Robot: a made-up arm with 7 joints. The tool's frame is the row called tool.
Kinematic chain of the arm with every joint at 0, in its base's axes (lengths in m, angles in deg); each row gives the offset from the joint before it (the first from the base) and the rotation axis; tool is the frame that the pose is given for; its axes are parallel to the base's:
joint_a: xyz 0 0 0.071 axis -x
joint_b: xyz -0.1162 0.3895 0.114 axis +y
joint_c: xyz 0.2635 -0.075 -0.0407 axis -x
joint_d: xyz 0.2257 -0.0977 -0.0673 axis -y
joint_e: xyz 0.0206 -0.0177 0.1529 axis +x
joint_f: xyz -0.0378 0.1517 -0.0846 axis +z
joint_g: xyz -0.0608 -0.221 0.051 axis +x
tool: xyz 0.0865 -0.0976 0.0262
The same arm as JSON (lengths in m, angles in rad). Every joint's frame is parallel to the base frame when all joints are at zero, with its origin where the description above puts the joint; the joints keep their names.
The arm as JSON. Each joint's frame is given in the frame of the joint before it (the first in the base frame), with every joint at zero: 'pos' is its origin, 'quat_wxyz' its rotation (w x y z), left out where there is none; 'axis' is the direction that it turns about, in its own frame. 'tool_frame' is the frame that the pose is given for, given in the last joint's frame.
{"length_unit": "m", "angle_unit": "rad", "joints": [{"joint": "joint_a", "pos": [0.0, 0.0, 0.071], "axis": "-x"}, {"joint": "joint_b", "pos": [-0.1162, 0.3895, 0.114], "axis": "+y"}, {"joint": "joint_c", "pos": [0.2635, -0.075, -0.0407], "axis": "-x"}, {"joint": "joint_d", "pos": [0.2257, -0.0977, -0.0673], "axis": "-y"}, {"joint": "joint_e", "pos": [0.0206, -0.0177, 0.1529], "axis": "+x"}, {"joint": "joint_f", "pos": [-0.0378, 0.1517, -0.0846], "axis": "+z"}, {"joint": "joint_g", "pos": [-0.0608, -0.221, 0.051], "axis": "+x"}], "tool_frame": {"pos": [0.0865, -0.0976, 0.0262]}}
